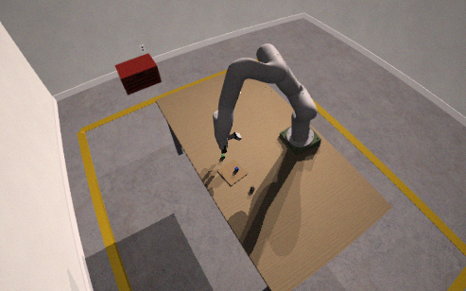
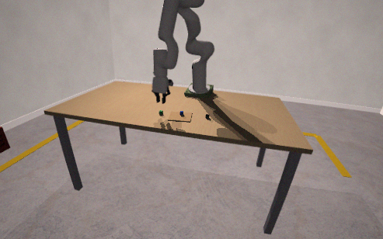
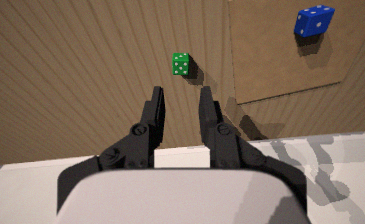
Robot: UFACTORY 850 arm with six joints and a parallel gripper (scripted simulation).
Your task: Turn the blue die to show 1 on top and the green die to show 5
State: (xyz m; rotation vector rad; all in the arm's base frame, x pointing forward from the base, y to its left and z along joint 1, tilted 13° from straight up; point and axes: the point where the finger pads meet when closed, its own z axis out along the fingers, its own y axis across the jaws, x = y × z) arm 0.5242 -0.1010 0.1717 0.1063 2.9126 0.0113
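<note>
My gripper is now 90 mm above the green die. Round my hand: mat (130 mm to the left, 100 mm below, 10 mm behind); then black die (300 mm to the left, 90 mm below, 60 mm behind); then blue die (130 mm to the left, 80 mm below, 40 mm behind).
</note>
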